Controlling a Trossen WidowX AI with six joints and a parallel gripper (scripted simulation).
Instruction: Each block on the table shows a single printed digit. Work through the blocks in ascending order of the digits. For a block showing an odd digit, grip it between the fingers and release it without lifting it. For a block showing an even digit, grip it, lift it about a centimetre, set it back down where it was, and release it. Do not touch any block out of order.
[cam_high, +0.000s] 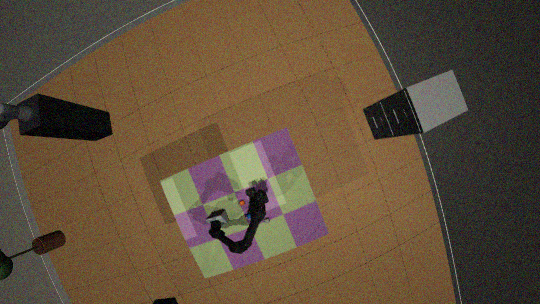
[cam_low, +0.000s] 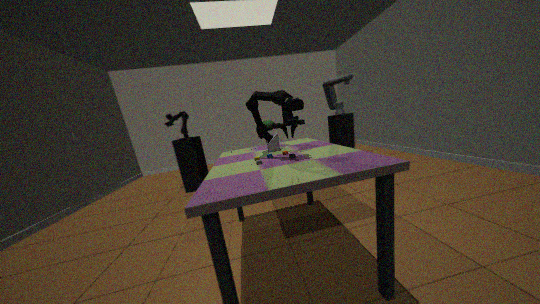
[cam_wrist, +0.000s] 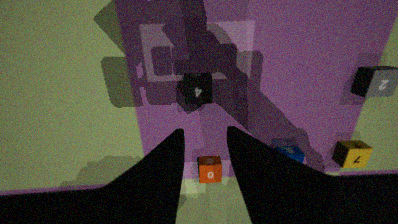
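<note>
The blue block lies 10 cm behind my gripper tip, 14 cm to the right of it and 11 cm below it. Round my gripper tip: dark block 11 cm below; then grey block 2 cm ahead, 21 cm to the right, 11 cm below; then orange block 13 cm behind, 3 cm to the right, 11 cm below.
</note>
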